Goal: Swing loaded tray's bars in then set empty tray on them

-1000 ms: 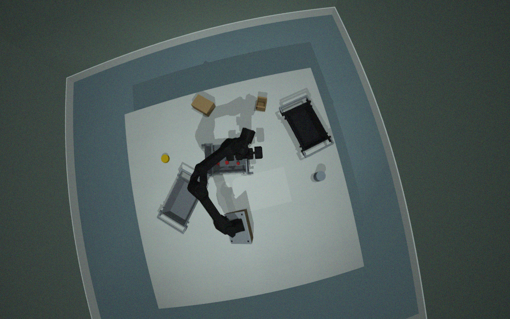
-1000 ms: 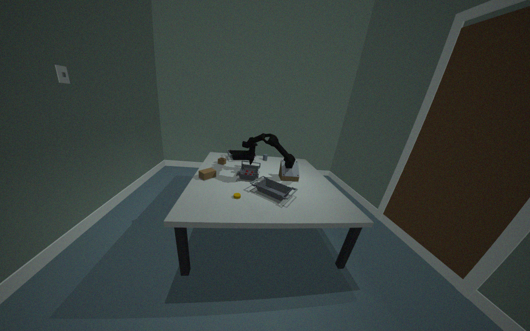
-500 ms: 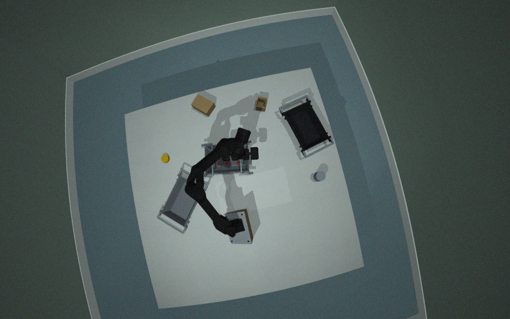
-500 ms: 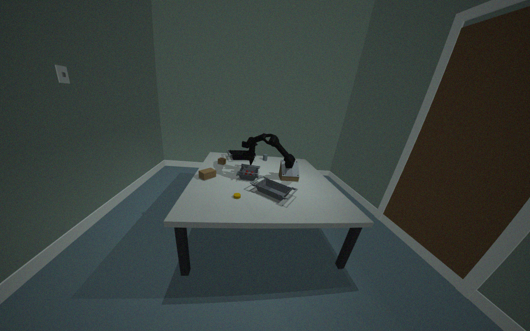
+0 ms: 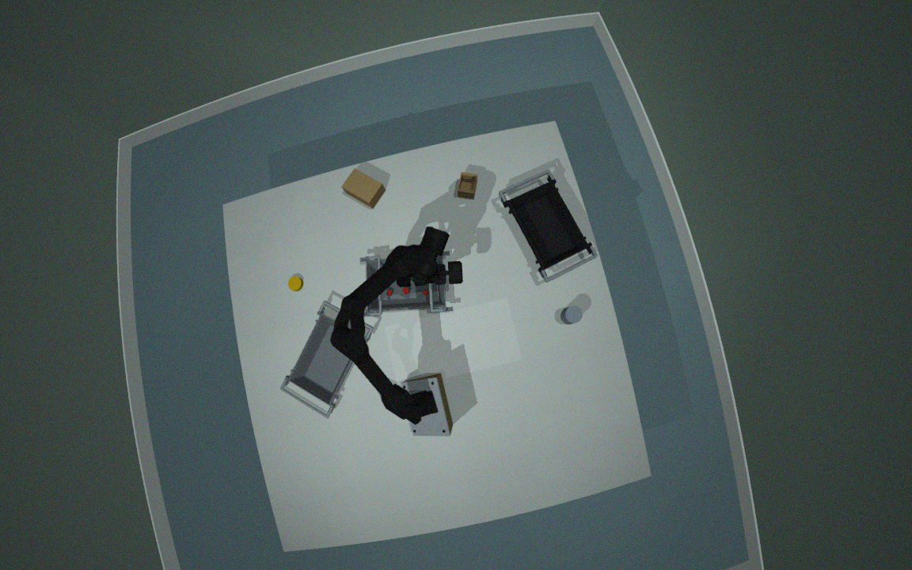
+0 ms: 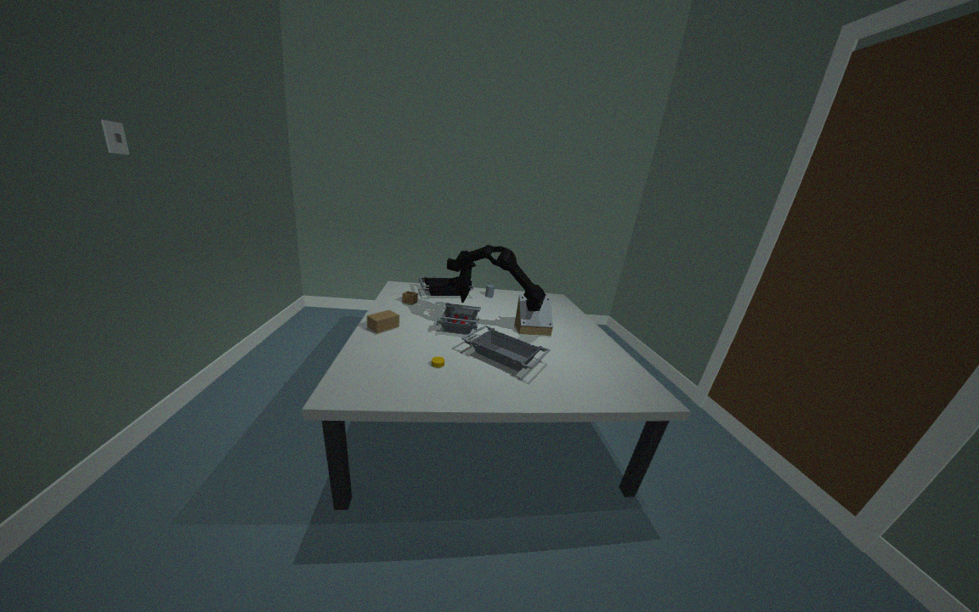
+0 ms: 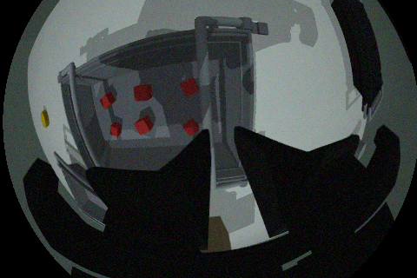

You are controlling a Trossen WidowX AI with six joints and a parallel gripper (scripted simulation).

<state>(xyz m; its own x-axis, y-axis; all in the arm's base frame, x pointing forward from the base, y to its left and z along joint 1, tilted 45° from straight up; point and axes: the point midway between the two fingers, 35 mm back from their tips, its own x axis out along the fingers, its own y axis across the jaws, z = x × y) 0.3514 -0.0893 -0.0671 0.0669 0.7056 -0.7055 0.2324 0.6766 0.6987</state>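
The tray lies 40 cm to the left of my gripper tip, 14 cm behind it and 5 cm below it. Round my gripper tip: small open box (28 cm ahead, 20 cm to the right, 8 cm below); then yellow disc (46 cm to the left, 14 cm ahead, 8 cm below).
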